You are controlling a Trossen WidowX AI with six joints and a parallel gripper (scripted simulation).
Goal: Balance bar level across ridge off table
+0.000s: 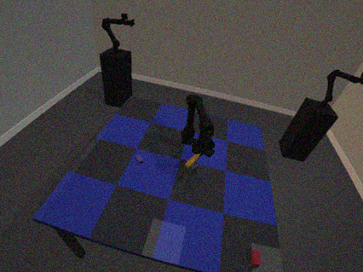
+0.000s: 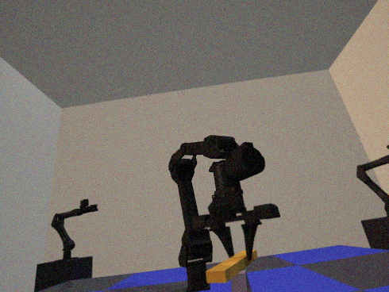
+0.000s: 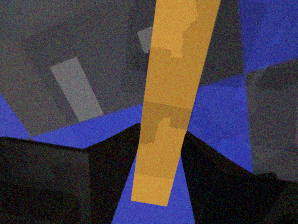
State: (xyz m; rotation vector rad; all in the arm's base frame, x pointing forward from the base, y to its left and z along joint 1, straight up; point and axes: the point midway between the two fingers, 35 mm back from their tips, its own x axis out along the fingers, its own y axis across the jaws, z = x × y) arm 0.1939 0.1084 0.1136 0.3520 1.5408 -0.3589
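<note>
Right now the orange bar is 3 cm ahead of my gripper tip and 1 cm to the right of it. Also, from my gripper tip: purple block: 10 cm ahead, 38 cm to the right, 7 cm below; red block: 55 cm ahead, 39 cm to the left, 6 cm below.
</note>
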